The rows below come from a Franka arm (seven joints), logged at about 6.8 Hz.
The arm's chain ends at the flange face. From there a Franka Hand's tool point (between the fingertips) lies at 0.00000 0.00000 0.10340 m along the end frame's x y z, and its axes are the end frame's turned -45 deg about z.
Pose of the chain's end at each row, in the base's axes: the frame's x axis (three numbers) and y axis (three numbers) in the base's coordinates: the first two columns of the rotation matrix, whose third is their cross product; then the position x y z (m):
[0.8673 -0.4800 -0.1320 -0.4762 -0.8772 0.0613 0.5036 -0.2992 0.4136]
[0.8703 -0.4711 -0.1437 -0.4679 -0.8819 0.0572 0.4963 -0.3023 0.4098]
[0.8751 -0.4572 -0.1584 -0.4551 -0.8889 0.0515 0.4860 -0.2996 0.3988]
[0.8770 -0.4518 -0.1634 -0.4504 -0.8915 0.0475 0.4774 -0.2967 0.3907]
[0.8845 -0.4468 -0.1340 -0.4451 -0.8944 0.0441 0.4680 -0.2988 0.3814]
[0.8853 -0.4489 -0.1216 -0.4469 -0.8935 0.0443 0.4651 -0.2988 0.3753]
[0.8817 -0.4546 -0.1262 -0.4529 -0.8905 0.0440 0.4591 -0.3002 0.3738]
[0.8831 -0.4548 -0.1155 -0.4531 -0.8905 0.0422 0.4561 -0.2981 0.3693]
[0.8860 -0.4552 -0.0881 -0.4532 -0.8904 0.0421 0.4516 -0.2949 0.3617]
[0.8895 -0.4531 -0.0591 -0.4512 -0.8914 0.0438 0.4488 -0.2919 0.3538]
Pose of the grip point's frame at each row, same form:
[0.9500 0.2809 -0.1367 0.2765 -0.9597 -0.0500 0.4886 -0.2982 0.3113]
[0.9463 0.2905 -0.1421 0.2845 -0.9567 -0.0612 0.4804 -0.3005 0.3076]
[0.9406 0.3053 -0.1484 0.2970 -0.9518 -0.0756 0.4690 -0.2968 0.2969]
[0.9386 0.3109 -0.1491 0.3017 -0.9499 -0.0820 0.4601 -0.2934 0.2888]
[0.9402 0.3165 -0.1259 0.3107 -0.9484 -0.0636 0.4536 -0.2967 0.2790]
[0.9420 0.3144 -0.1173 0.3100 -0.9492 -0.0547 0.4518 -0.2972 0.2728]
[0.9437 0.3082 -0.1203 0.3032 -0.9511 -0.0581 0.4454 -0.2983 0.2713]
[0.9448 0.3081 -0.1115 0.3041 -0.9513 -0.0518 0.4435 -0.2965 0.2667]
[0.9470 0.3077 -0.0921 0.3060 -0.9515 -0.0325 0.4415 -0.2946 0.2588]
[0.9480 0.3099 -0.0728 0.3099 -0.9507 -0.0108 0.4413 -0.2932 0.2507]

